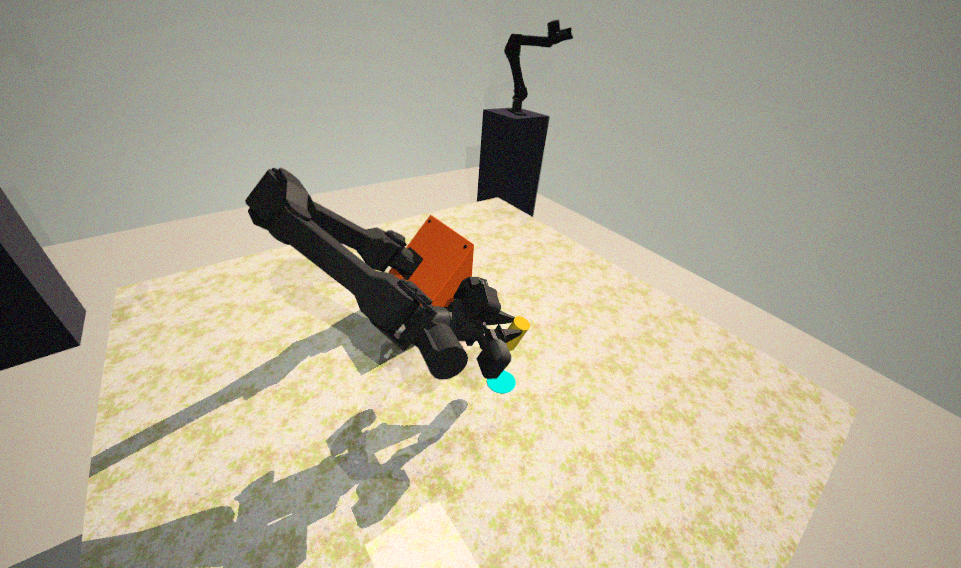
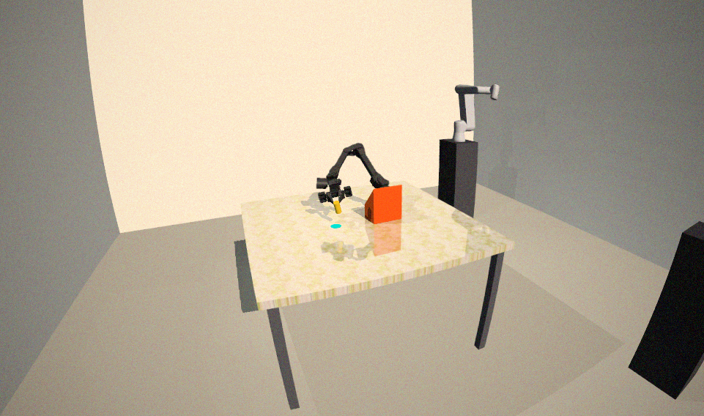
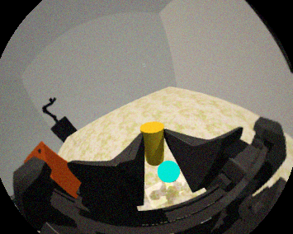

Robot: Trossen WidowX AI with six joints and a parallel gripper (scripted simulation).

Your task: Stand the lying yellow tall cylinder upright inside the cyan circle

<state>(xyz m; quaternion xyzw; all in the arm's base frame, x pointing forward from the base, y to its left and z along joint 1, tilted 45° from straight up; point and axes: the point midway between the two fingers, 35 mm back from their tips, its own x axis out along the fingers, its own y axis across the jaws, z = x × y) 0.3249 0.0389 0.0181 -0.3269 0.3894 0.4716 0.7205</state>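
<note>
The cyan circle is 14 cm below my gripper tip and 2 cm to the right of it. Also, from my gripper tip: yellow cylinder 2 cm below.
</note>
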